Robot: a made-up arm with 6 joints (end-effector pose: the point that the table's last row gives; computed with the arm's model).
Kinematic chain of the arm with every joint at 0, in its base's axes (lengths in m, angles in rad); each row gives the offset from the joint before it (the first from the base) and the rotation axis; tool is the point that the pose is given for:
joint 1: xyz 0 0 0.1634 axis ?
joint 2: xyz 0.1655 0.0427 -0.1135 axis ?
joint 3: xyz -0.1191 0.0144 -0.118 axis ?
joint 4: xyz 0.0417 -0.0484 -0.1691 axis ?
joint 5: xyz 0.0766 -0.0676 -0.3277 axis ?
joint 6: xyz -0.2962 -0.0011 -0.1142 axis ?
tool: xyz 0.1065 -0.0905 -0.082
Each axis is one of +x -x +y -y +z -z.
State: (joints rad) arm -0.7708 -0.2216 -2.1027 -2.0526 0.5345 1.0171
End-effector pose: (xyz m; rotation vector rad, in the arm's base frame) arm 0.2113 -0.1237 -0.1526 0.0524 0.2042 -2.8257
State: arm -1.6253 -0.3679 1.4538 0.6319 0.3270 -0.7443
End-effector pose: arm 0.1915 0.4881 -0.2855 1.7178 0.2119 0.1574
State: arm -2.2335 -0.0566 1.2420 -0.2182 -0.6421 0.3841
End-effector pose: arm 0.7689 -0.2502 0.0050 -0.4722 -1.6051 -0.3658
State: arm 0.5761 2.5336 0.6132 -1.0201 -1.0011 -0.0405
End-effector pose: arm 0.2143 0.4575 -0.7175 0.9899 -1.1221 2.7110
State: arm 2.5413 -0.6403 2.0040 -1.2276 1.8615 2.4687
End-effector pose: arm 0.0076 0.1002 0.5579 -2.4187 0.8186 -0.3370
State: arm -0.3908 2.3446 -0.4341 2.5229 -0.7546 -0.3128
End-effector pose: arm -0.0830 -0.3360 0.1927 1.4084 2.0404 0.4045
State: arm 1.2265 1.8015 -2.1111 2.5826 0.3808 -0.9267
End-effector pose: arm -0.4492 -0.2319 0.0496 -0.8008 0.1351 -0.9588
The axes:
joint 1: +y
joint 2: +z
joint 3: +y
joint 4: +x
joint 5: +y
joint 6: -x

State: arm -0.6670 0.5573 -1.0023 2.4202 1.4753 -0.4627
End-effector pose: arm 0.2594 0.1318 -0.1473 -0.0614 1.0023 2.6700
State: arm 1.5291 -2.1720 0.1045 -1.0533 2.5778 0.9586
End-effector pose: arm -0.3408 0.1044 0.2561 -1.1549 -1.2088 1.4603
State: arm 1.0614 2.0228 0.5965 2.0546 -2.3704 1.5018
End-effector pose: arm -0.5293 -0.0989 0.1435 -0.8735 1.0181 -0.0638
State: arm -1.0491 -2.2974 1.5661 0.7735 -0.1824 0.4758
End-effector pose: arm 0.5770 0.5028 0.7805 2.4517 0.2328 -0.9107
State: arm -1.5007 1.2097 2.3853 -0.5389 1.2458 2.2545
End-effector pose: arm 0.1046 -0.3381 0.3633 1.1200 -1.8860 -0.9746
